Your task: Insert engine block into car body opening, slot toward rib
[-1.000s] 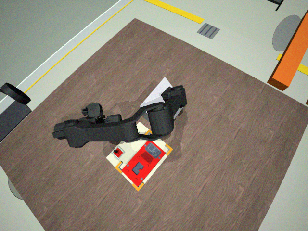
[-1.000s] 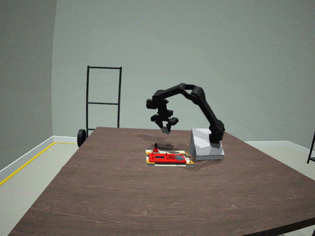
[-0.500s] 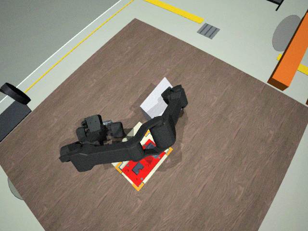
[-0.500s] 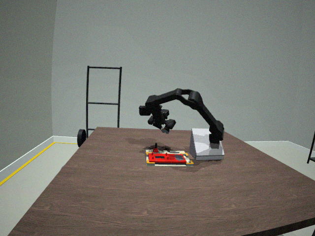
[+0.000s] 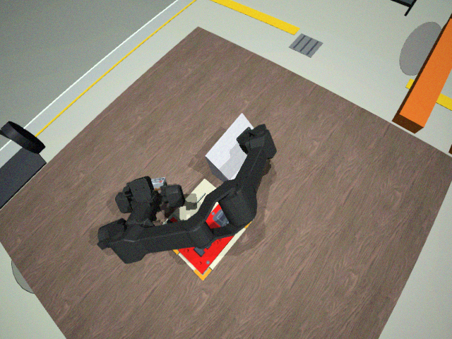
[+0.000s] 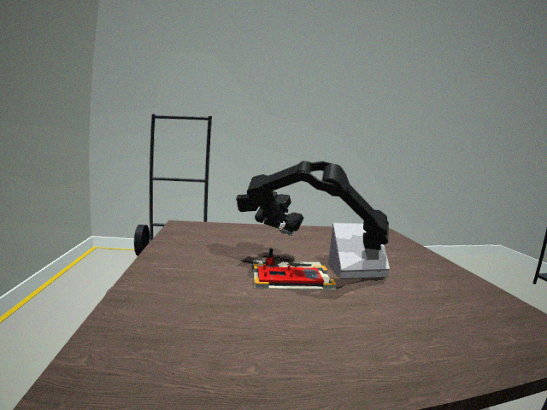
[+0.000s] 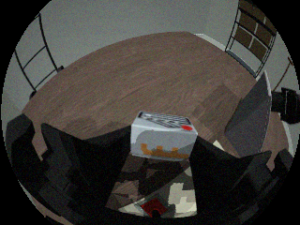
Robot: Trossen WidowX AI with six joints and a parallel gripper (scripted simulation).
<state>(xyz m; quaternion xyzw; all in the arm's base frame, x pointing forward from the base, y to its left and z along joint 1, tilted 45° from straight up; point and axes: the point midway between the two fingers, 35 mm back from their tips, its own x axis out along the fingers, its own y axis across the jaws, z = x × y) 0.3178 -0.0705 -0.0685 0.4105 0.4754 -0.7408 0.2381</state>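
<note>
The black post is 6 cm ahead of my gripper tip, 9 cm to the left of it and 8 cm below it. Also, from my gripper tip: grey engine block: right at my gripper tip.
</note>
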